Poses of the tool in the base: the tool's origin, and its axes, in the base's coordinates. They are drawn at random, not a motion.
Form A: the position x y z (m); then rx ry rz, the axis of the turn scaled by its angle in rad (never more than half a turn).
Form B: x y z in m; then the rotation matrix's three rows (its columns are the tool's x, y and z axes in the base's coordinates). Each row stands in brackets. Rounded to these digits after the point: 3 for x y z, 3 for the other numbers.
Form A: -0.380, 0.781, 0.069, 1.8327, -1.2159, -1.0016
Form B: [-0.380, 0.781, 0.069], [[0.257, -0.392, -0.883], [-0.942, -0.306, -0.138], [-0.216, 0.867, -0.448]]
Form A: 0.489, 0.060, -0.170, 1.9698, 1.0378, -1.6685
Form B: [0.489, 0.060, -0.170], [[0.034, 0.722, -0.691], [0.300, -0.667, -0.682], [-0.953, -0.184, -0.240]]
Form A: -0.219, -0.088, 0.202, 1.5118, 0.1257, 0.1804
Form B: [-0.219, -0.088, 0.202], [[0.980, -0.040, 0.194], [0.196, 0.050, -0.979], [0.030, 0.998, 0.056]]
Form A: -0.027, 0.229, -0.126, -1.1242, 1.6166, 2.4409
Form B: [-0.027, 0.229, -0.126], [[-0.743, -0.374, -0.555], [-0.365, -0.469, 0.804], [-0.561, 0.800, 0.212]]
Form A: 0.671, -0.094, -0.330, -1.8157, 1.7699, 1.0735
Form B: [0.671, -0.094, -0.330], [[-0.088, -0.964, -0.252], [-0.669, -0.130, 0.732], [-0.738, 0.233, -0.633]]
